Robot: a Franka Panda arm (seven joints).
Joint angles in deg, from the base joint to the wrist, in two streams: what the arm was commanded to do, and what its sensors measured. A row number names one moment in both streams.
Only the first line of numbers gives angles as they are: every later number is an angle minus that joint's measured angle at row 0.
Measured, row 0:
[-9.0, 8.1, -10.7, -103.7, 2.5, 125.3, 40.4]
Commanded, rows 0 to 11:
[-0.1, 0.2, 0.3, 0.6, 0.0, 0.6, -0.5]
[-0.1, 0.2, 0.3, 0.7, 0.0, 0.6, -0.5]
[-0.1, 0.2, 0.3, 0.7, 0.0, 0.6, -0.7]
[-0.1, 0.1, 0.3, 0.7, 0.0, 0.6, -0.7]
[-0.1, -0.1, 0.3, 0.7, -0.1, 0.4, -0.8]
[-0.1, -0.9, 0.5, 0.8, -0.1, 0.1, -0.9]
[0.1, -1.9, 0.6, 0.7, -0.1, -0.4, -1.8]
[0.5, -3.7, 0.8, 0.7, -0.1, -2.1, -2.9]
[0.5, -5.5, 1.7, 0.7, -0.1, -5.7, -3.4]
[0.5, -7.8, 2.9, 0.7, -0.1, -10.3, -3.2]
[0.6, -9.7, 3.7, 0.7, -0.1, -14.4, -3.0]
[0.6, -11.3, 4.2, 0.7, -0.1, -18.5, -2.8]
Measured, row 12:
[0.5, -4.7, 1.8, 1.4, 0.0, -7.9, -2.5]
